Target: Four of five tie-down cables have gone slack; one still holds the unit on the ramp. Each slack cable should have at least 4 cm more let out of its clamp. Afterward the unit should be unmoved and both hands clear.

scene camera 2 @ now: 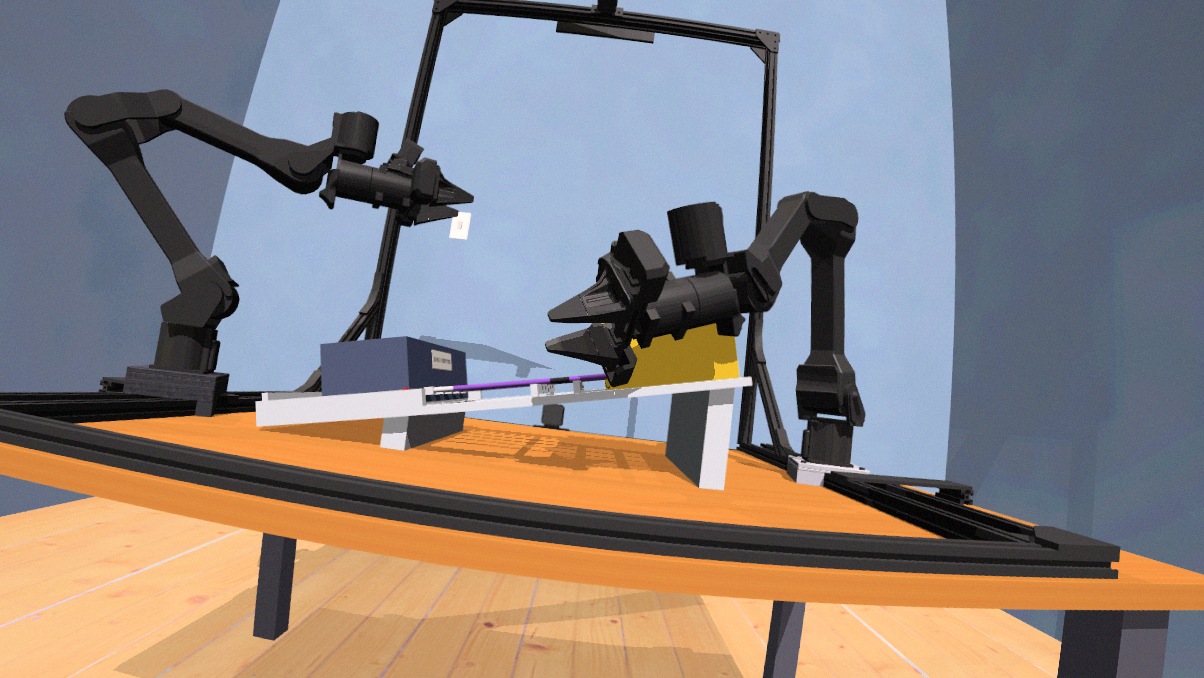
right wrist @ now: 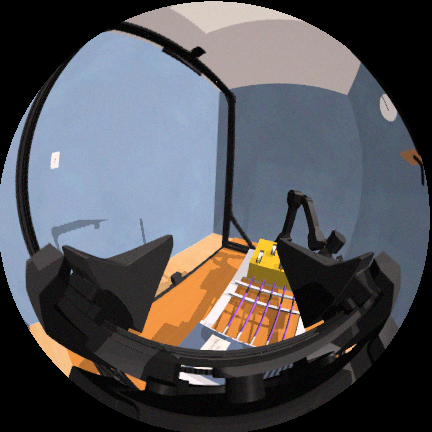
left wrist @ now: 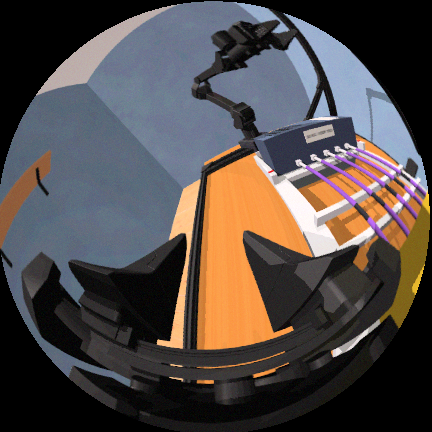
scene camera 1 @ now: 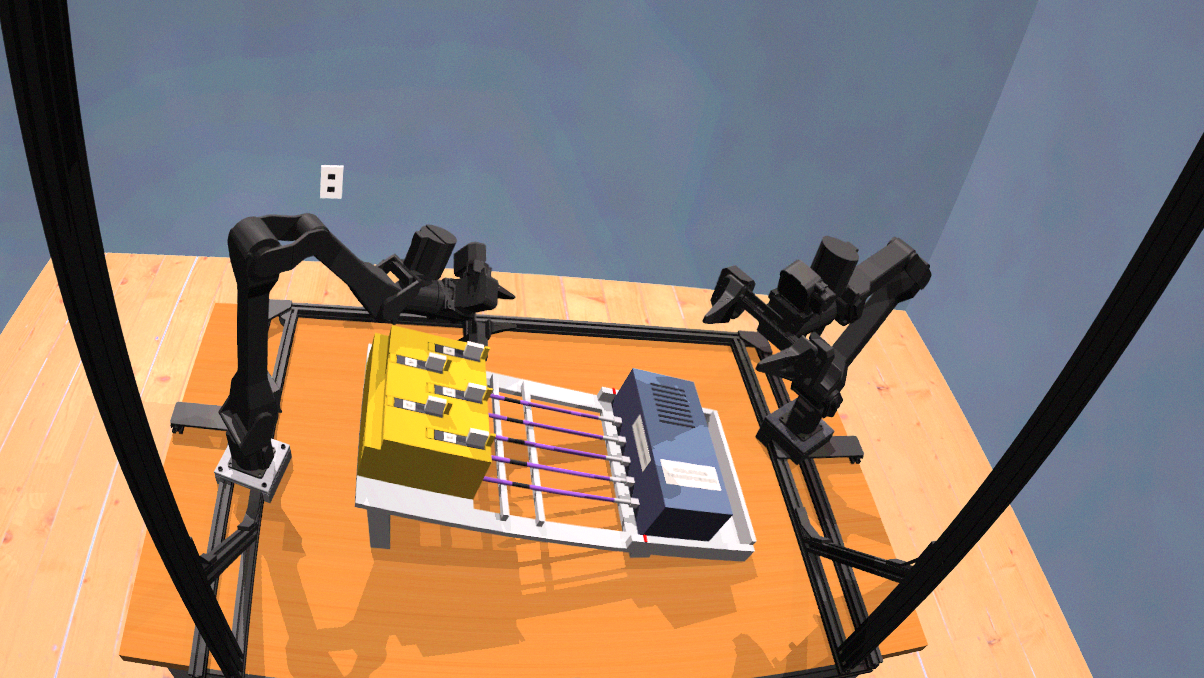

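The dark blue unit (scene camera 1: 682,446) (scene camera 2: 366,368) (left wrist: 280,151) sits at the low end of the white ramp (scene camera 1: 556,531) (scene camera 2: 337,411). Several purple cables (scene camera 1: 572,493) with black bands run from it to the yellow clamp block (scene camera 1: 421,471) (scene camera 2: 686,357) (right wrist: 265,272). Grey levers (scene camera 1: 480,437) stand on the block; which cables are slack I cannot tell. My left gripper (scene camera 1: 497,304) (scene camera 2: 548,330) (left wrist: 214,236) is partly open and empty, beyond the block's far end in scene camera 1. My right gripper (scene camera 1: 733,343) (scene camera 2: 464,208) (right wrist: 226,242) is open and empty, high beyond the unit.
White crossbars (scene camera 1: 532,459) span the ramp under the cables. Red marks (scene camera 1: 645,539) show on the ramp beside the unit. A black frame (scene camera 1: 589,330) runs along the orange table (scene camera 1: 404,623), with uprights and an overhead bar (scene camera 2: 665,21).
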